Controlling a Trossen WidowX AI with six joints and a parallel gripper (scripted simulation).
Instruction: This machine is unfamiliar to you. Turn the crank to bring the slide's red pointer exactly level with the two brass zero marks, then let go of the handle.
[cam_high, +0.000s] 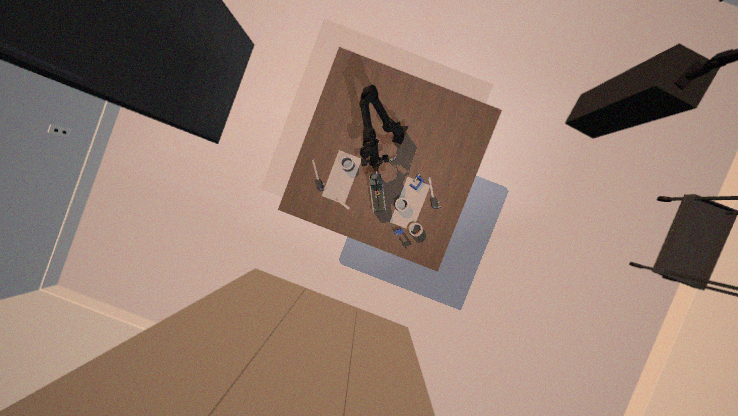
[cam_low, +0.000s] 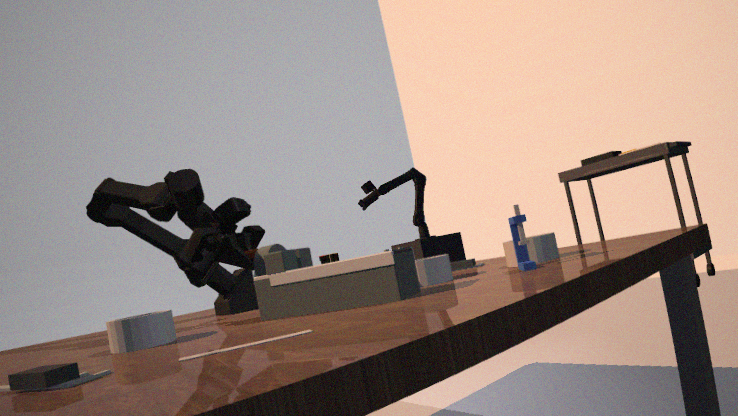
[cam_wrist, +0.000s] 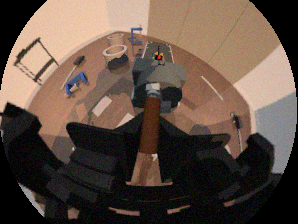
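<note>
Now: gripper tip 30 mm below the crank handle, 10 mm to the left of it and 10 mm past it. From my gripper tip the other things lie so: red pointer: 130 mm ahead, 80 mm to the left, 10 mm below; thin white rod: 320 mm ahead, 120 mm to the right, 90 mm below.
</note>
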